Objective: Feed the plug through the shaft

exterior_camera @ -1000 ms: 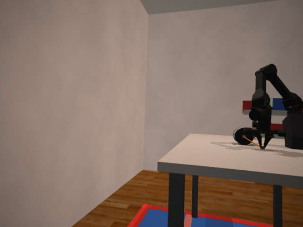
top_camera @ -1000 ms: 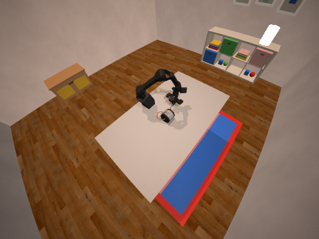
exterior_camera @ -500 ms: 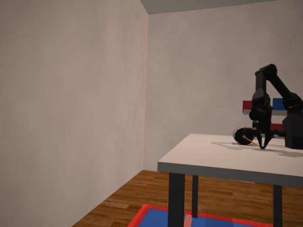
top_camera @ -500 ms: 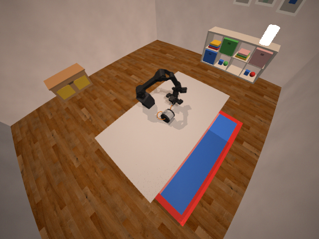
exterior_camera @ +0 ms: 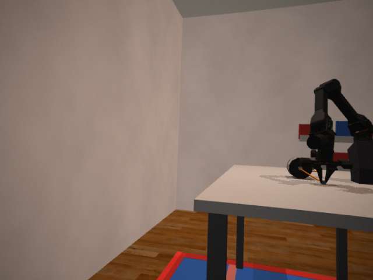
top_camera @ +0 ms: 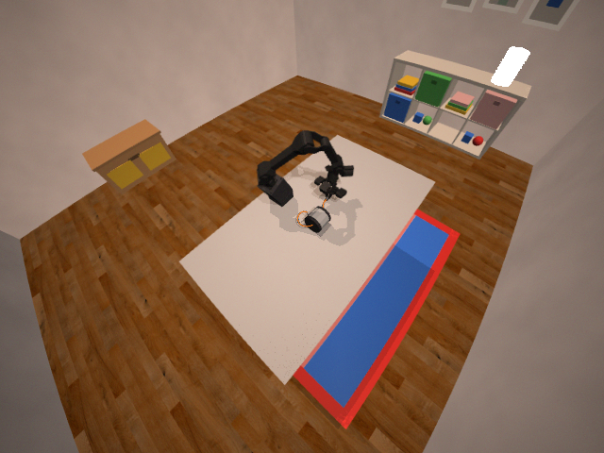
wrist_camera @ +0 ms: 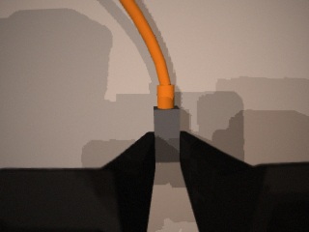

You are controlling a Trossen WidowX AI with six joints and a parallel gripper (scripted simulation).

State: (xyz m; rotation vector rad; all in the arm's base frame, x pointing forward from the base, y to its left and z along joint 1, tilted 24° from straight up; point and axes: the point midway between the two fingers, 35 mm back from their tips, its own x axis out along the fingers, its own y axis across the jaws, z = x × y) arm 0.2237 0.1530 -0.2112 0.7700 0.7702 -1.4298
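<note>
The grey plug lies 10 mm to the right of my hand and 30 mm below it.
</note>
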